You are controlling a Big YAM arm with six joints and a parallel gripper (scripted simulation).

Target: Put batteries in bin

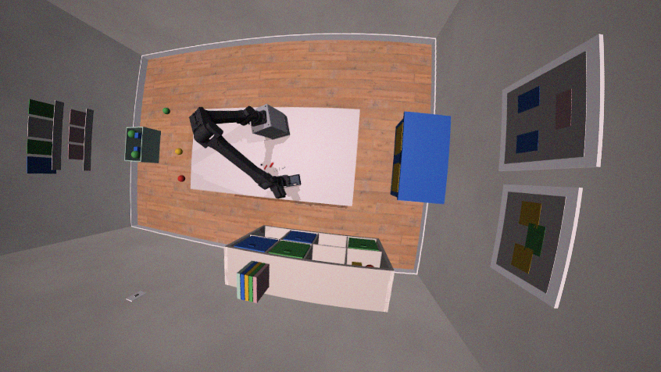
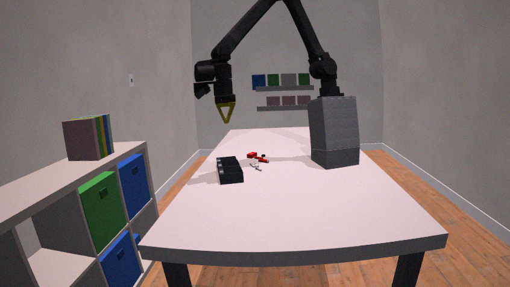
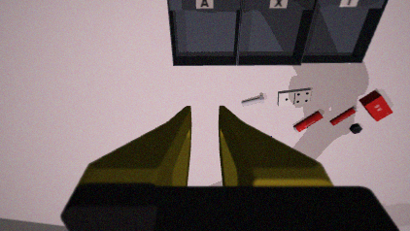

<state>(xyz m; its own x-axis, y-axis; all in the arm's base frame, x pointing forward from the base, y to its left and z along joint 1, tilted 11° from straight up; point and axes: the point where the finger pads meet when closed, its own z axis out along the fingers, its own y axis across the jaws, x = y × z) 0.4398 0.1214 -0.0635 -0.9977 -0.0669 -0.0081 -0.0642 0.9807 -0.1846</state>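
Right now the white domino is 10 cm behind my hand, 15 cm to the right of it and 21 cm below it. The rest, counted from my hand: red nine-volt battery: 12 cm behind, 30 cm to the right, 21 cm below; three-compartment bin: 8 cm to the right, 20 cm below; grey bolt: 11 cm behind, 9 cm to the right, 21 cm below.
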